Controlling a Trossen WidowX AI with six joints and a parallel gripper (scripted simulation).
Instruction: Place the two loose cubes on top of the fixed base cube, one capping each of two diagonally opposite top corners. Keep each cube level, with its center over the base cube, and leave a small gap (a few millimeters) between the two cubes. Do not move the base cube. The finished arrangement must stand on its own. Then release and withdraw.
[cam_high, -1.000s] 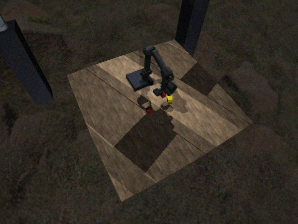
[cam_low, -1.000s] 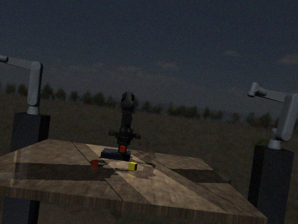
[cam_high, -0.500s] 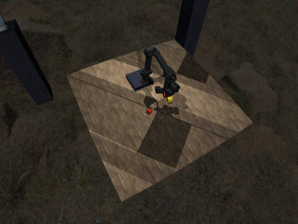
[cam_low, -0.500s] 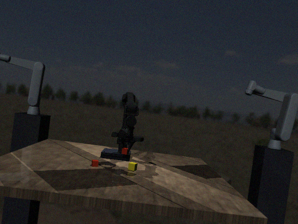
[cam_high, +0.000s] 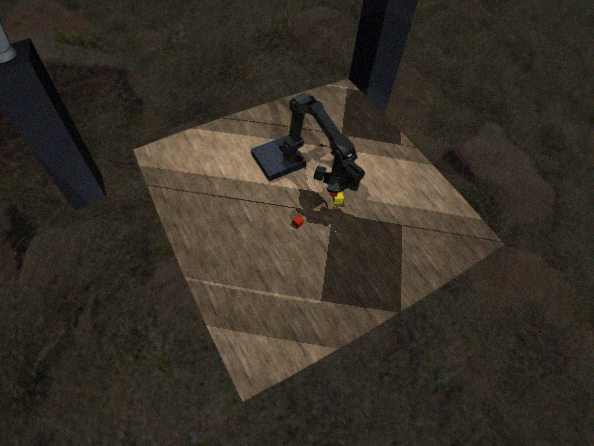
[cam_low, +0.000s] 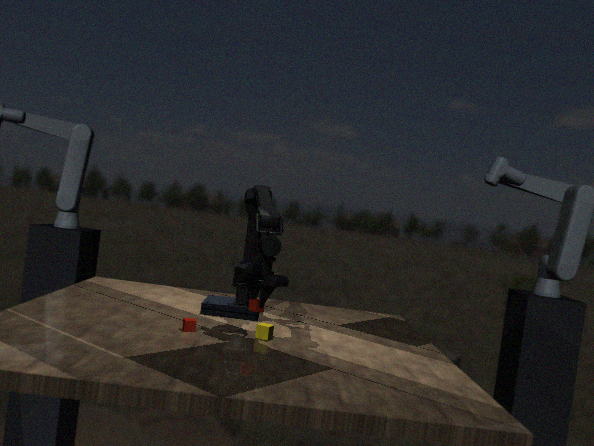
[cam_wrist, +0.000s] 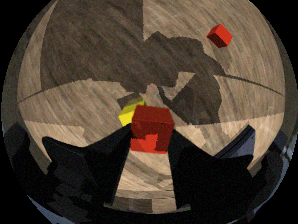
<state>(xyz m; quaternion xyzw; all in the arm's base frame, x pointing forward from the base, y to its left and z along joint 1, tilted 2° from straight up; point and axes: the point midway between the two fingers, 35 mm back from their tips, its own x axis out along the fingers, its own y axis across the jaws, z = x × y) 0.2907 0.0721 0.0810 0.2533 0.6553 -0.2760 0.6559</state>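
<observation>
The yellow base cube lies 10 mm behind my gripper tip, 30 mm to the left of it and 70 mm below it.
</observation>
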